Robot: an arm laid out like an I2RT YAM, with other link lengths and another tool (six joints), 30 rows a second.
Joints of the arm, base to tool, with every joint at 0 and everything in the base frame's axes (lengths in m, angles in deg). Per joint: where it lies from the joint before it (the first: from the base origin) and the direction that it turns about. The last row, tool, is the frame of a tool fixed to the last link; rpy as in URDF.
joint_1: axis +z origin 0 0 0.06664
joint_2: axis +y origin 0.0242 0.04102 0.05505
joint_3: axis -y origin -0.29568 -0.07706 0
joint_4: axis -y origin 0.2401 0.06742 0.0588
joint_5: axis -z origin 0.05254 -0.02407 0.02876
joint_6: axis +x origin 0.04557 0 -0.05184
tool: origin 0.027 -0.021 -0.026 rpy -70.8 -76 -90
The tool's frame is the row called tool.
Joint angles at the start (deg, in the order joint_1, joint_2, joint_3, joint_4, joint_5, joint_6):
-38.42, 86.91, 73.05, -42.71, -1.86, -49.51
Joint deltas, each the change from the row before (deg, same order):
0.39, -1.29, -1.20, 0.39, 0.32, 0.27
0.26, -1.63, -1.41, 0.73, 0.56, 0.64
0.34, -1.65, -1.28, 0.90, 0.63, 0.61
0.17, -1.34, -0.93, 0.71, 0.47, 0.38
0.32, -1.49, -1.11, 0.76, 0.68, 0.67
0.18, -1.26, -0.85, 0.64, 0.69, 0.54
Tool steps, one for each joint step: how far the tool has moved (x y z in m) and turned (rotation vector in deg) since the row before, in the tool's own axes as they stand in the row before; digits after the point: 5 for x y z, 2 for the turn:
-0.00268, -0.00497, -0.00193, -0.36, 0.28, -0.17
-0.00369, -0.00486, -0.00325, -0.88, 0.64, 0.21
-0.00278, -0.00462, -0.00374, -1.07, 0.86, 0.04
-0.00217, -0.00315, -0.00359, -0.93, 0.76, -0.01
-0.00265, -0.00400, -0.00359, -1.03, 0.79, 0.18
-0.00228, -0.00275, -0.00360, -1.05, 0.68, 0.21

